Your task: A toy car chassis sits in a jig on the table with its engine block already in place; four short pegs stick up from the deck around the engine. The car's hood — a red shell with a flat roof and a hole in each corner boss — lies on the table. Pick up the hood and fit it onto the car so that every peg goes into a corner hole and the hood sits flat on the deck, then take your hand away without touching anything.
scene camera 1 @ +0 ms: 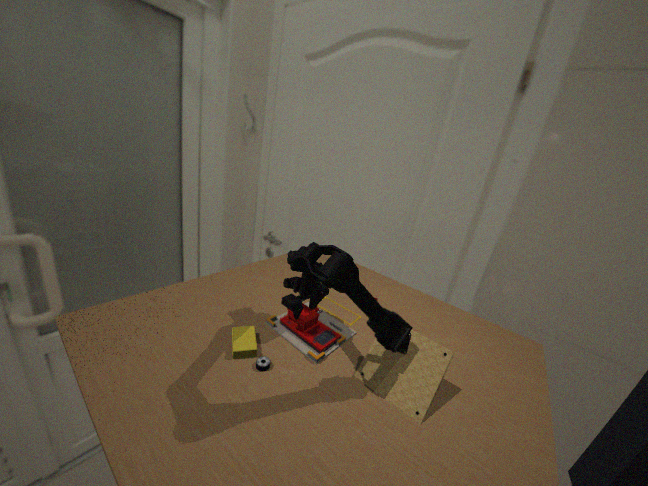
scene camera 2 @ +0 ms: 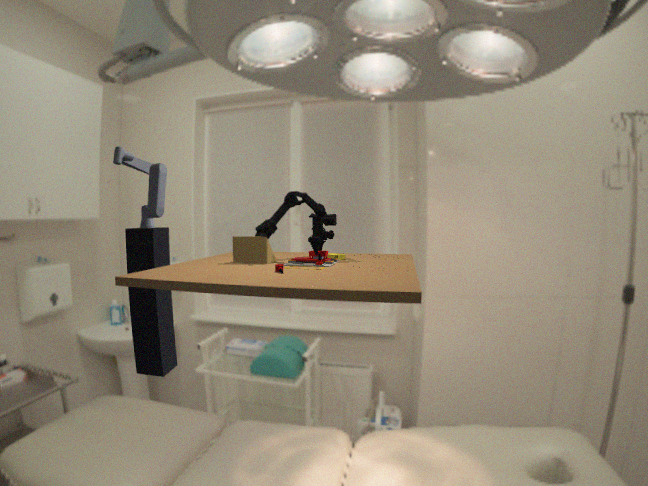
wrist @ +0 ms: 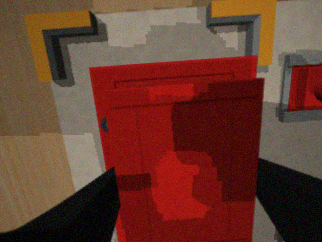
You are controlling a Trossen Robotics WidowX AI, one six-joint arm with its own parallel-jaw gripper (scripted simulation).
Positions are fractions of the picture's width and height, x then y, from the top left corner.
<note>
My gripper (scene camera 1: 0.47, 0.65) holds a red hood (wrist: 0.58, 0.63). I also see a yellow block (scene camera 1: 0.38, 0.71).
My gripper also shows in the wrist view (wrist: 0.57, 0.69). The wrist view does not show the yellow block: it is out of frame.
</note>
